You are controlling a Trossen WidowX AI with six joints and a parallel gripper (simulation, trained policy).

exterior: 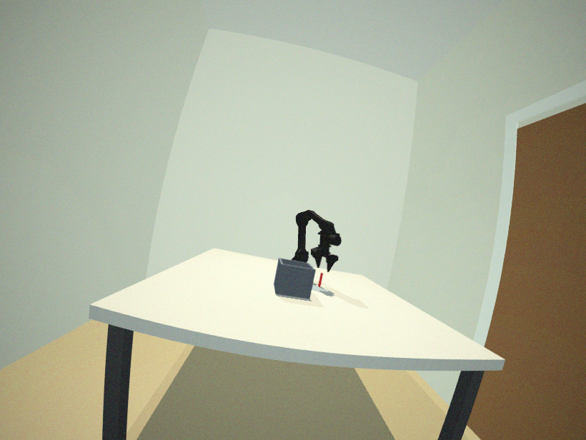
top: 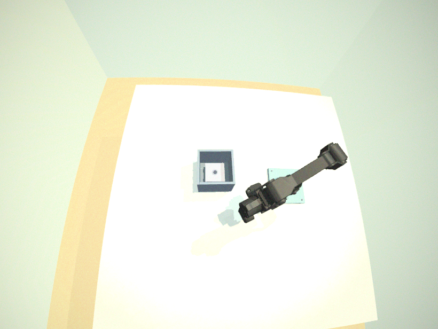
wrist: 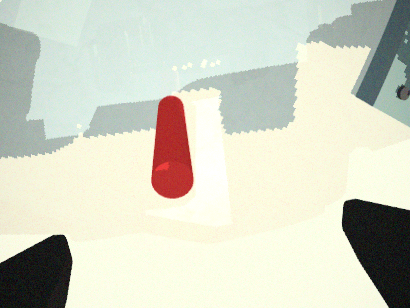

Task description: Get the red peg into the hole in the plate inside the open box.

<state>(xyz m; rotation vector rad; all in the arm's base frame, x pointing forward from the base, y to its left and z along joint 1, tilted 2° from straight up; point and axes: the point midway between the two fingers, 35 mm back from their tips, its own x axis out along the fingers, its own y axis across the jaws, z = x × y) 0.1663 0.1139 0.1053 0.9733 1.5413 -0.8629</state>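
My gripper tip is now 6 cm above the red peg, 1 cm to the left of it and 1 cm short of it. Also, from my gripper tip: grey plate 19 cm to the right, 18 cm ahead, 5 cm below.
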